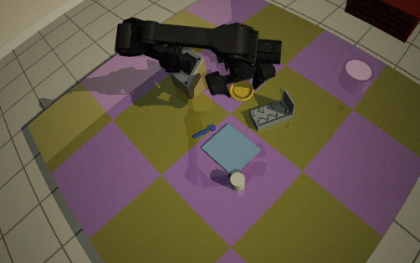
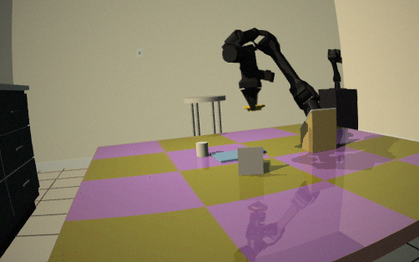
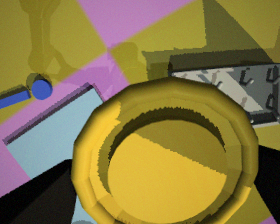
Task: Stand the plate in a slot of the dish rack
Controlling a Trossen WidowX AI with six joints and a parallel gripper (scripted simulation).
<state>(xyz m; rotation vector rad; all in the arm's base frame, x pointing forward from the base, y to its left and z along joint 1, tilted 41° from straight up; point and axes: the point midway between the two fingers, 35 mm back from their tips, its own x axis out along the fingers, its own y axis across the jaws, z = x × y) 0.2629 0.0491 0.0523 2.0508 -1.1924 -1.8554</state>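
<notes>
My gripper tip is now 15 cm above the grey dish rack, 9 cm to the right of it and 5 cm short of it. Also, from my gripper tip: light blue mat (17 cm below, 10 cm to the right, 4 cm ahead); yellow plate (1 cm above); blue spoon (17 cm below, 11 cm to the right, 7 cm behind).
</notes>
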